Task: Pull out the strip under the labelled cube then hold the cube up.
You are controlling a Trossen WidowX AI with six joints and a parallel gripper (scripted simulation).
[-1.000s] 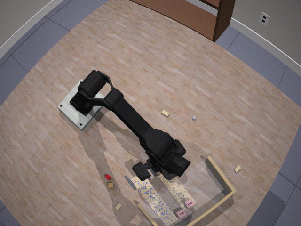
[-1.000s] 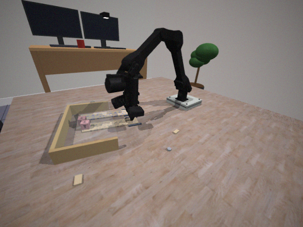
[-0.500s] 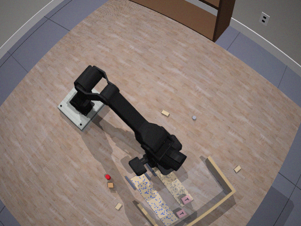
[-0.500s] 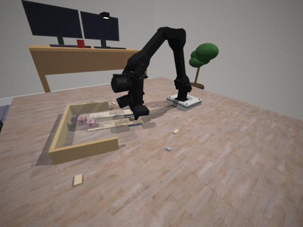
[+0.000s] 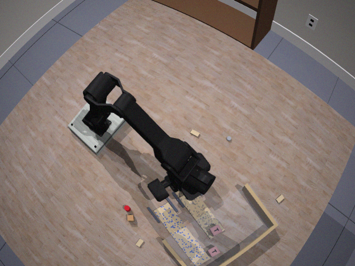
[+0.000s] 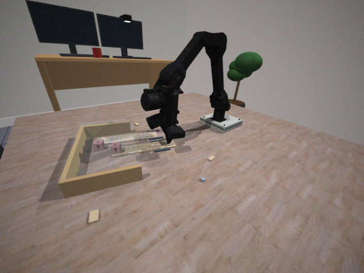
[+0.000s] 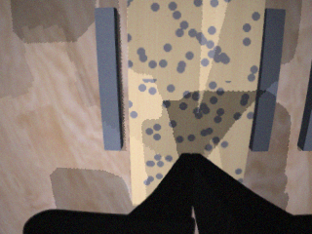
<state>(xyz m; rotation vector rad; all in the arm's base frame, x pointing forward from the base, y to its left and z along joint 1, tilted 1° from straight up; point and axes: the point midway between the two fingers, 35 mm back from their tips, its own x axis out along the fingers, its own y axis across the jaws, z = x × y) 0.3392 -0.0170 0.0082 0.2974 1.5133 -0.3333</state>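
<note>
The strip lies 9 cm ahead of my gripper tip and 4 cm to the right of it. From my gripper tip the other things lie so: tan cube 19 cm to the right, 7 cm behind; then grey disc 22 cm to the left, 5 cm ahead; then red peg 16 cm to the right, 9 cm behind, 1 cm above.
</note>
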